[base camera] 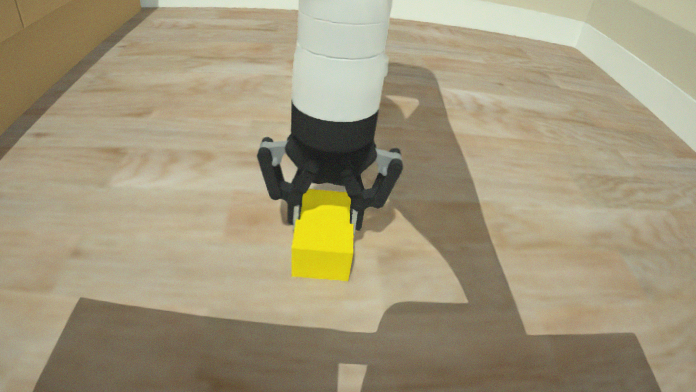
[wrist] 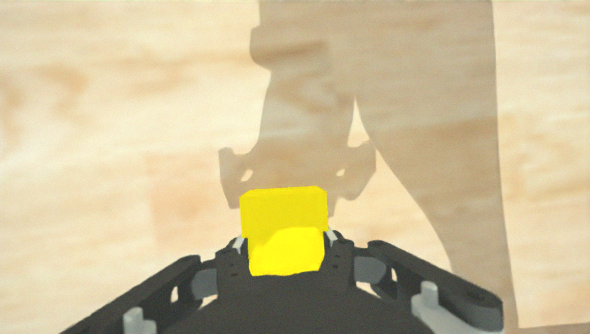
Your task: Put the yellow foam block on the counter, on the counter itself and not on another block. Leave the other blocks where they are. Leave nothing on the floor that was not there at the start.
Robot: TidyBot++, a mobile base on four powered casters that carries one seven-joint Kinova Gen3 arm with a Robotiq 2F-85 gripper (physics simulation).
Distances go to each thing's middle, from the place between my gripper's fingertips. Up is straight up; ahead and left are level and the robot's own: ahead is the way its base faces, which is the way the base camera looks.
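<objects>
My hand: 10 mm past the yellow foam block [base camera: 322,247].
</objects>
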